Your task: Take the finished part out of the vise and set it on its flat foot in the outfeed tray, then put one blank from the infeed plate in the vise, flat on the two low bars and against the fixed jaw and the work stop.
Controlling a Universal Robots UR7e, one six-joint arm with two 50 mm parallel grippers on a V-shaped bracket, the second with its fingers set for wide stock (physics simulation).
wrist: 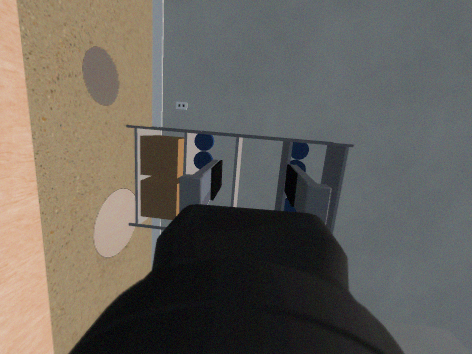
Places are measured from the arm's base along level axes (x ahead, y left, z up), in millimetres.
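Pixels of known places: hand at its tool point: [253, 181].
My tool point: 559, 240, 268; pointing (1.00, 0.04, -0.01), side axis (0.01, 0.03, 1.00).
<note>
Behind a point stands the place of what it marks, as x, y, z.
My gripper [254, 182] @(558, 240, 268) is open in the wrist view, with its two grey fingers and black pads wide apart and no object between them. It faces the wall, with a shelf rack far behind the fingers. The vise, the finished part, the blanks, the infeed plate and the outfeed tray do not show in this view. The second gripper on the bracket cannot be made out. A black rounded body fills the lower middle and hides what is behind it.
A strip of the wooden table top [17, 200] @(677, 153, -61) runs down the left edge. Beyond it is speckled floor [62, 150] with a grey disc [101, 76] and a pale disc [114, 223]. The shelf rack [337, 172] holds brown boxes [161, 155] and blue round items [204, 141] before the wall [400, 100].
</note>
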